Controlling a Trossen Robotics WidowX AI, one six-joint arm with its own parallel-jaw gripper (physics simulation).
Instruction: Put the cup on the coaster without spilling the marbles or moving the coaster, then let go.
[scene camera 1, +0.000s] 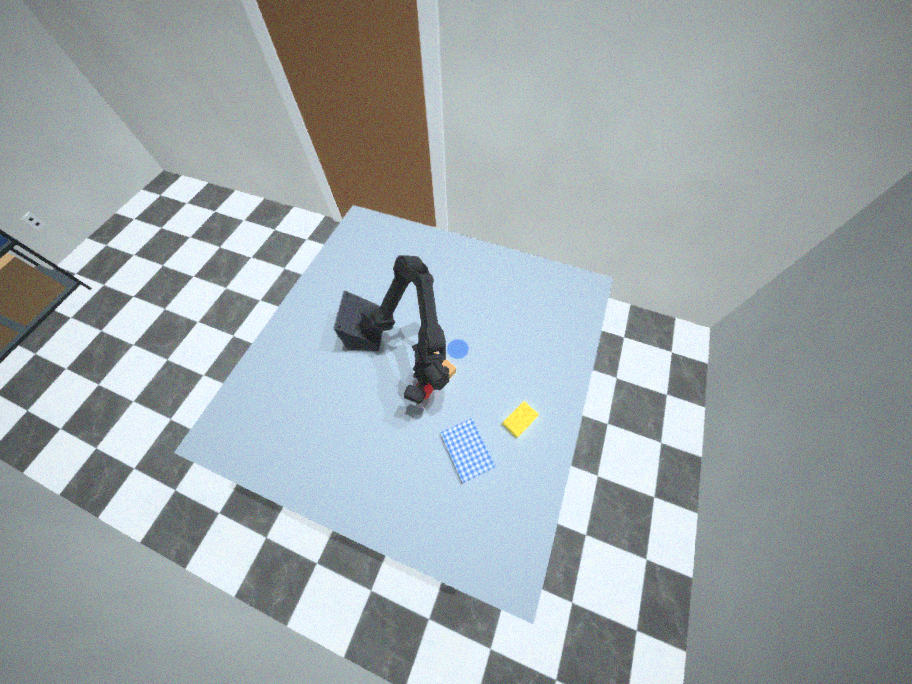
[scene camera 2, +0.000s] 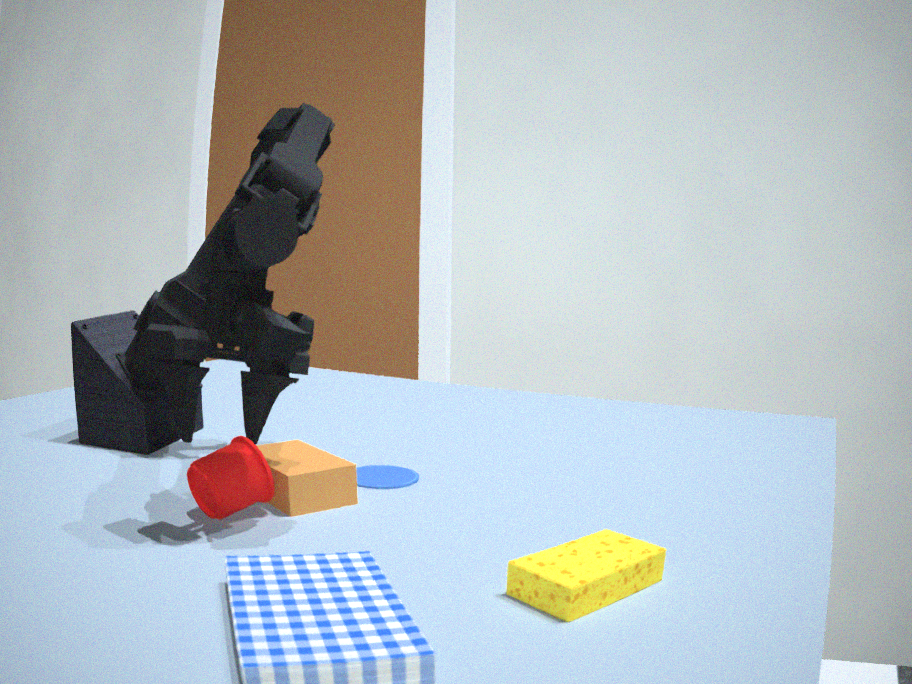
In view: the gripper (scene camera 2: 220, 443), a red cup (scene camera 2: 236, 476), a blue coaster (scene camera 2: 377, 476) and a brown block (scene camera 2: 306, 479).
